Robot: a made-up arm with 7 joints.
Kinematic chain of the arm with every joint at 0, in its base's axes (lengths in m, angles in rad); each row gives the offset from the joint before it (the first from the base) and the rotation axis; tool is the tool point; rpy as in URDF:
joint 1: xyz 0 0 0.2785 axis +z
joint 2: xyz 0 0 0 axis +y
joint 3: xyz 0 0 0.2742 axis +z
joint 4: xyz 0.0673 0 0 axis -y
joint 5: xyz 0.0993 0 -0.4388 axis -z
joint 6: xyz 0 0 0 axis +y
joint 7: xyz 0.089 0 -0.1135 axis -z
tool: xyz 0 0 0 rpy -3.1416 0 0
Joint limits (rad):
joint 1: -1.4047..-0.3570
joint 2: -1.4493..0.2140
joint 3: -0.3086..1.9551
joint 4: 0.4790..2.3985
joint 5: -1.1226..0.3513
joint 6: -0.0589..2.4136
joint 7: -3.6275..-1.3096
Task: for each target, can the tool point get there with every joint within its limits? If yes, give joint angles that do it. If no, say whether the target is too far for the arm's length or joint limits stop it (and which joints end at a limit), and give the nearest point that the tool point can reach.
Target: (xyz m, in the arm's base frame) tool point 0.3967 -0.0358 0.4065
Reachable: yes | joints -0.7192 -0.4814 0.7190 0.9131 -0.3647 2.0627 -1.8735
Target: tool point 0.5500 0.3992 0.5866
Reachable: yes | joints -1.2769 -0.3542 1.7384 1.5698 -0.7685 0.7299 -2.9151
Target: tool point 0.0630 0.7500 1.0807
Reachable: no: too far | nearest point 0.0498 0.5930 0.9127 | short by 0.230 m
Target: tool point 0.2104 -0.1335 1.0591
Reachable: yes | joints -1.0395 -0.4238 0.2227 2.0974 -0.1302 0.9141 -1.9648
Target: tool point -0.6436 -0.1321 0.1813
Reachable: no: joint limits stop it (at a limit: joint 1, joint 2, joint 3, joint 4, joint 5, joint 6) | nearest point -0.6082 -0.0067 0.6149 | short by 0.453 m
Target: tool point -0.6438 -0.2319 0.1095
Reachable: no: joint limits stop it (at a limit: joint 1, joint 2, joint 3, joint 5) | nearest point -0.1788 -0.2774 0.1219 | short by 0.467 m
